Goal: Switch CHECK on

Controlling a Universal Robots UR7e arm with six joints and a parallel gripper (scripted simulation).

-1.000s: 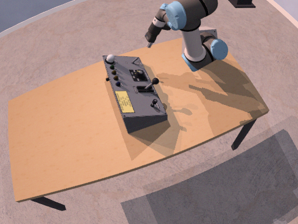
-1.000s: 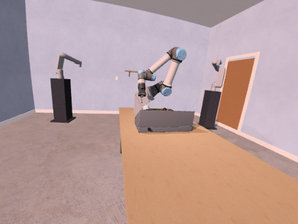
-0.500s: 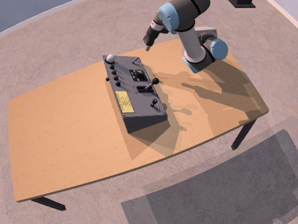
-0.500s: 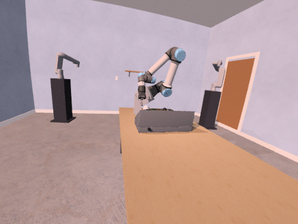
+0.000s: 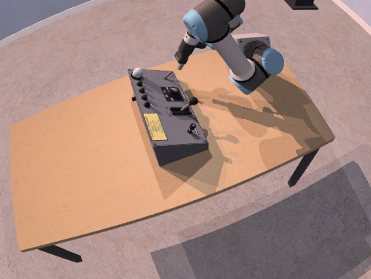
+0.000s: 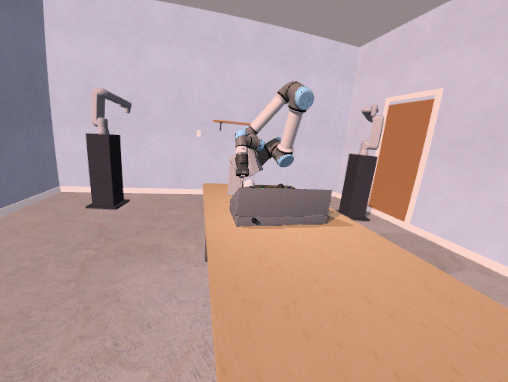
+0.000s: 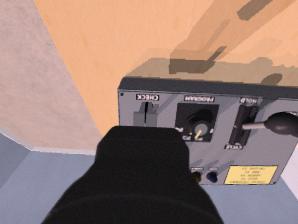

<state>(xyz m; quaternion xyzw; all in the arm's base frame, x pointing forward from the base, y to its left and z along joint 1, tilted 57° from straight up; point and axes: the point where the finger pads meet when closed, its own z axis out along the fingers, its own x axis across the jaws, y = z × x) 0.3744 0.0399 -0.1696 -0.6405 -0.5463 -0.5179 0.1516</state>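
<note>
Now: hand 8 cm short of the check toggle, 4 cm above it and 1 cm to the right of it. The rest, counted from my hand: rotary selector (13 cm to the left, 7 cm ahead, 3 cm below); then black-ball lever (24 cm to the left, 3 cm below, 2 cm ahead); then grey console (19 cm to the left, 9 cm ahead, 6 cm below).
</note>
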